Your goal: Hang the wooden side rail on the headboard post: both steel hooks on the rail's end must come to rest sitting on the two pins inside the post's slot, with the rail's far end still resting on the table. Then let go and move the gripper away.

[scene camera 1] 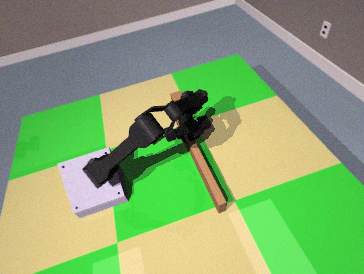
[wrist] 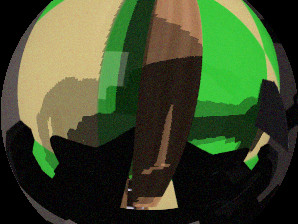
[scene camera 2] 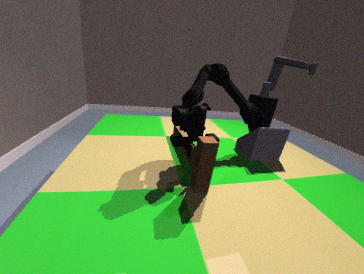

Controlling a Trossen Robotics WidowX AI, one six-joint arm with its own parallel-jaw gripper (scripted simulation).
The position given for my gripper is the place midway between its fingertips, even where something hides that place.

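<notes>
I can see my gripper [scene camera 1: 188, 141], and the same gripper is there at [wrist: 151, 133]. A wooden side rail is visible to me as well, both at [scene camera 1: 216, 195] and at [wrist: 171, 72]. As for the headboard post [scene camera 2: 207, 147], I see that too.
</notes>
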